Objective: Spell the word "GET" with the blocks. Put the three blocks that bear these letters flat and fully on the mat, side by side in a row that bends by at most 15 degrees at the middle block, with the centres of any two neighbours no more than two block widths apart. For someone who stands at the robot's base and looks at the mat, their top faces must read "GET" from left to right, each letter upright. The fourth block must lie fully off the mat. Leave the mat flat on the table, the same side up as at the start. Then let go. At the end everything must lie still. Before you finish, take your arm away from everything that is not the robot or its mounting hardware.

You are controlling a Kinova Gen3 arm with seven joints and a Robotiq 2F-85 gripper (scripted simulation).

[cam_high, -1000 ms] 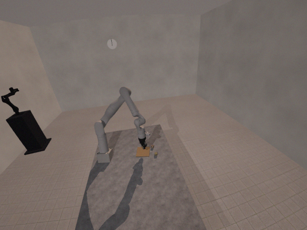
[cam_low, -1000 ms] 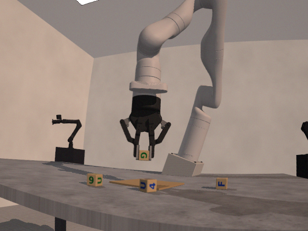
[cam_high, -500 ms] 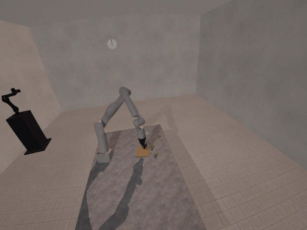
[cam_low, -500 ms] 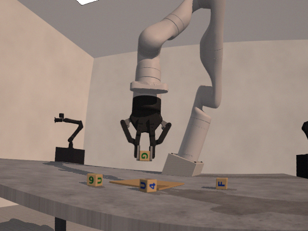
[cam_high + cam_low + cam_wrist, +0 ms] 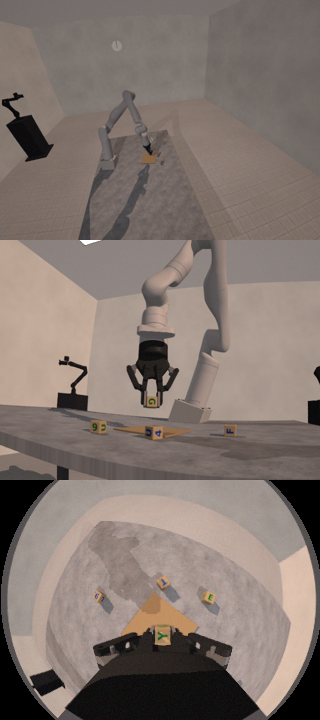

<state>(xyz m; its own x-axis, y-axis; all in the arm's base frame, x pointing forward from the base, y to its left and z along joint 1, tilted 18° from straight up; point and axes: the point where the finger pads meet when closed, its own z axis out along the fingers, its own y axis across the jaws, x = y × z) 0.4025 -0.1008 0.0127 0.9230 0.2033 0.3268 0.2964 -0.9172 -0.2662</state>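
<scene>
My hand is 8 cm above the mat, 1 cm to the right of it and 1 cm past it. From my hand the other things lie so: E block (10 cm ahead, 9 cm to the right, 7 cm below); F block (19 cm to the left, 7 cm below, 2 cm ahead).
</scene>
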